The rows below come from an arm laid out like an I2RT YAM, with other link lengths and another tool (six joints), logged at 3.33 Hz.
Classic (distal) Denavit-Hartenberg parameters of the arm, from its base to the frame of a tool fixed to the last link. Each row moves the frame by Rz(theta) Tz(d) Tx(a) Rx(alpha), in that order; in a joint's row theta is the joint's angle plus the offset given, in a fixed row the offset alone. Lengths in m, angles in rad.
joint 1: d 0.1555; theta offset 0; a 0.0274; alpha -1.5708
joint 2: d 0; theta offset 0; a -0.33; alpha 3.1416
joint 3: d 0; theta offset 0.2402; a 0.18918; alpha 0
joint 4: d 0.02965; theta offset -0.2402; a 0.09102; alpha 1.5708
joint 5: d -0.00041; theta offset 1.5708; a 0; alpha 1.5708
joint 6: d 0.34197; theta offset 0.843; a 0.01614; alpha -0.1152
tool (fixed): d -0.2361; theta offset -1.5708; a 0; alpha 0
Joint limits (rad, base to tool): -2.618..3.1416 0..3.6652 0..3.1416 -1.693..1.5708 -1.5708..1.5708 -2.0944..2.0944
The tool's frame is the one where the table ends.
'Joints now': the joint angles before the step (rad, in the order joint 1, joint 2, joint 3, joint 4, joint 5, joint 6). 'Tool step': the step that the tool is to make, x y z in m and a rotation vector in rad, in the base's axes. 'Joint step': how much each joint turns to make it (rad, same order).
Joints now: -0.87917, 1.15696, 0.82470, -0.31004, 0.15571, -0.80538
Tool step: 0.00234, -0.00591, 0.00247, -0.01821, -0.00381, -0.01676
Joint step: 0.00021, 0.01782, 0.00217, 0.03159, 0.01881, 0.00311
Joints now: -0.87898, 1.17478, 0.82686, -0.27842, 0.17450, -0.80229
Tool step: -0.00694, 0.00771, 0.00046, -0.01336, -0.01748, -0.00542
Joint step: -0.00050, -0.04066, -0.02774, 0.00730, 0.00116, 0.00698
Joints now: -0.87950, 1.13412, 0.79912, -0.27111, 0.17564, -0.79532
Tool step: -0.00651, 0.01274, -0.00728, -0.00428, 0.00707, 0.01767
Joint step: 0.01205, -0.05048, -0.05080, 0.00083, 0.00004, -0.01007
